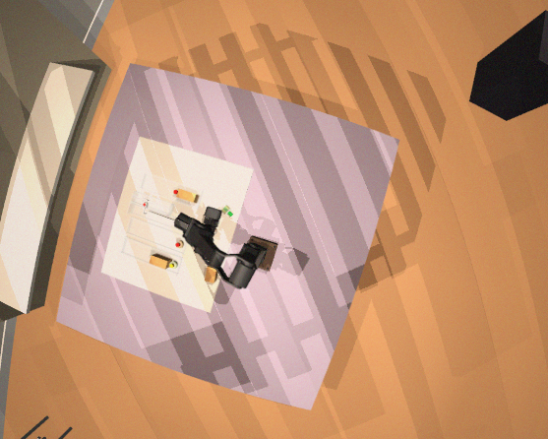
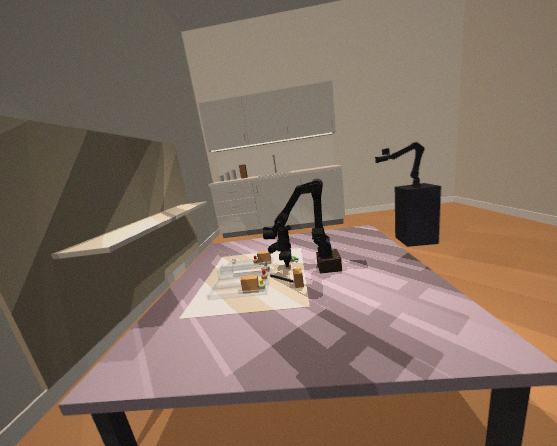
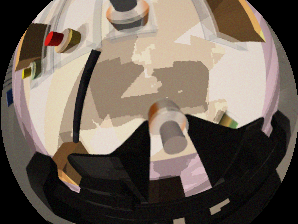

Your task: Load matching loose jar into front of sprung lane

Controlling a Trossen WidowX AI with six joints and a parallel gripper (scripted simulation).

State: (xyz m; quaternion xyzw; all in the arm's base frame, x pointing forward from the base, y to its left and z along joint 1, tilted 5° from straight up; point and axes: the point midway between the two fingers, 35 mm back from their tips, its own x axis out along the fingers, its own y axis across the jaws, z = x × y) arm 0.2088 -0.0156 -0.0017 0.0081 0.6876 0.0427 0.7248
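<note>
The clear rack is 260 mm ahead of my gripper tip and 10 mm below it.
</note>
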